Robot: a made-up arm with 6 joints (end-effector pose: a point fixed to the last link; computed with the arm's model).
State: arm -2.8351 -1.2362 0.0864 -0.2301 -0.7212 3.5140
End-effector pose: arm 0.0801 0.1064 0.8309 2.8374 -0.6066 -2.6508
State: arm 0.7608 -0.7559 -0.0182 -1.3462 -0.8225 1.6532
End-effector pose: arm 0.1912 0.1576 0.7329 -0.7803 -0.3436 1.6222
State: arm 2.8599 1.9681 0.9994 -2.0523 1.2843 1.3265
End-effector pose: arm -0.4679 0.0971 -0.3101 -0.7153 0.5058 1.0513
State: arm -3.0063 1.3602 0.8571 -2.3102 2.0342 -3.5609
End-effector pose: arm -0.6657 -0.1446 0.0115 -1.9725 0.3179 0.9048
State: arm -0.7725 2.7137 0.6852 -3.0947 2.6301 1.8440
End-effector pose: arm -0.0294 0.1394 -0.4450 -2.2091 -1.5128 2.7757
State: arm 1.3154 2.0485 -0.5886 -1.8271 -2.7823 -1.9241
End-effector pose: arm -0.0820 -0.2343 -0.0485 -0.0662 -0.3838 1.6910
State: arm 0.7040 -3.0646 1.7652 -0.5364 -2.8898 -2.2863
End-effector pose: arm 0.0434 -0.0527 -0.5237 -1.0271 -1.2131 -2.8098
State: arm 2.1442 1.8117 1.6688 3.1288 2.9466 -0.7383
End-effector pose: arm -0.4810 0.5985 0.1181 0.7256 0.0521 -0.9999
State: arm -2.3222 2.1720 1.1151 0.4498 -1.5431 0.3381
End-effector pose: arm -0.3939 -0.3169 -0.3247 3.0476 0.4855 1.3331
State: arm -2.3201 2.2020 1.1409 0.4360 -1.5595 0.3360
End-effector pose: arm -0.3886 -0.3121 -0.3329 3.0387 0.4691 1.3147
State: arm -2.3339 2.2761 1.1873 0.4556 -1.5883 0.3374
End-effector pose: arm -0.3765 -0.2905 -0.3552 3.0287 0.4123 1.3085
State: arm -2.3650 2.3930 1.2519 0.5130 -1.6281 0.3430
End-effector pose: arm -0.3546 -0.2515 -0.3894 3.0154 0.3155 1.3181
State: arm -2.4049 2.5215 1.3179 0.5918 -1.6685 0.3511
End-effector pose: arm -0.3252 -0.2060 -0.4237 2.9966 0.2070 1.3399
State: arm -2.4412 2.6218 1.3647 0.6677 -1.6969 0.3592
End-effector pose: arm -0.2974 -0.1692 -0.4480 2.9761 0.1210 1.3676
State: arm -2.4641 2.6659 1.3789 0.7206 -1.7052 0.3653
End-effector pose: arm -0.2829 -0.1510 -0.4586 2.9627 0.0799 1.3930
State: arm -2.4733 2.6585 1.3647 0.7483 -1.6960 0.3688
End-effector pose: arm -0.2834 -0.1496 -0.4585 2.9605 0.0788 1.4122
